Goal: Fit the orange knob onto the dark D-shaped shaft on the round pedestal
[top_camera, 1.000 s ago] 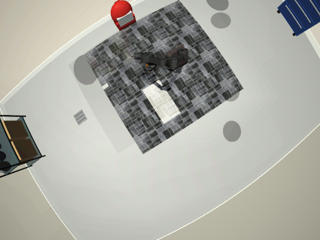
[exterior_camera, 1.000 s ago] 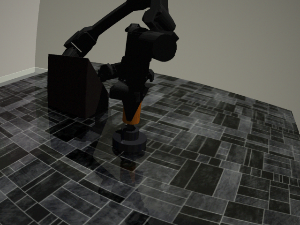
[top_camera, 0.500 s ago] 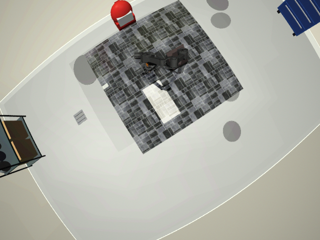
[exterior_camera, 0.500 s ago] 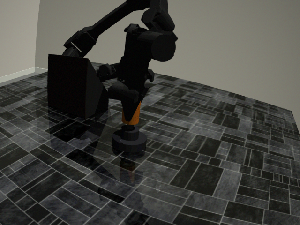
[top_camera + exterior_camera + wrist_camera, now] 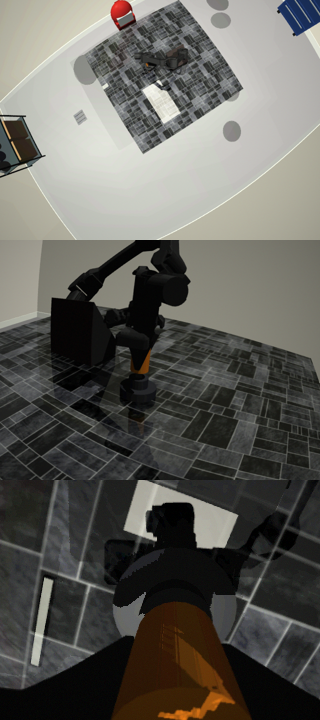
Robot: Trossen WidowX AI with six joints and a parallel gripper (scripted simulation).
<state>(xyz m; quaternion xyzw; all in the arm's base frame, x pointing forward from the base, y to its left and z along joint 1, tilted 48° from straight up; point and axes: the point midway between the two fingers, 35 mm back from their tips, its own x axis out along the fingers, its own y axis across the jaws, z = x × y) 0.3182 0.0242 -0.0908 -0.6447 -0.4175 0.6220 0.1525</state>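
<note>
Right now the orange knob is 20 mm above my gripper tip. Round my gripper tip: round pedestal: 40 mm below.
</note>
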